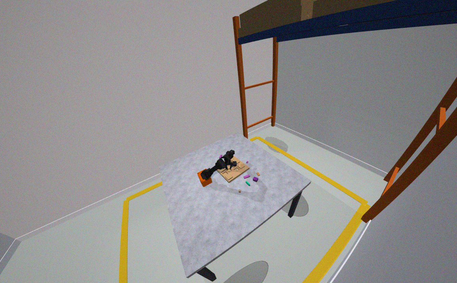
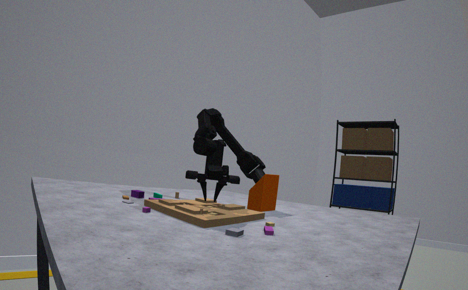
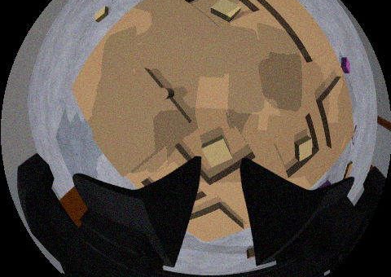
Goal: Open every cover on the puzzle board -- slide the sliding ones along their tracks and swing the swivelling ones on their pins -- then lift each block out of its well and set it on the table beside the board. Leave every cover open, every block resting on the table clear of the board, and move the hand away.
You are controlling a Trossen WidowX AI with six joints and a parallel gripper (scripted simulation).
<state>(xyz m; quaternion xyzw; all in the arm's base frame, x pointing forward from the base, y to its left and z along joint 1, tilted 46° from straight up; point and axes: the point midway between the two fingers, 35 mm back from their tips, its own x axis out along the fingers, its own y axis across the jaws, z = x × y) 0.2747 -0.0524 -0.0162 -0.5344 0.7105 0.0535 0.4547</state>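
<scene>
The tan puzzle board lies 40 mm ahead of my gripper tip, 10 mm to the left of it and 20 mm below it.
</scene>
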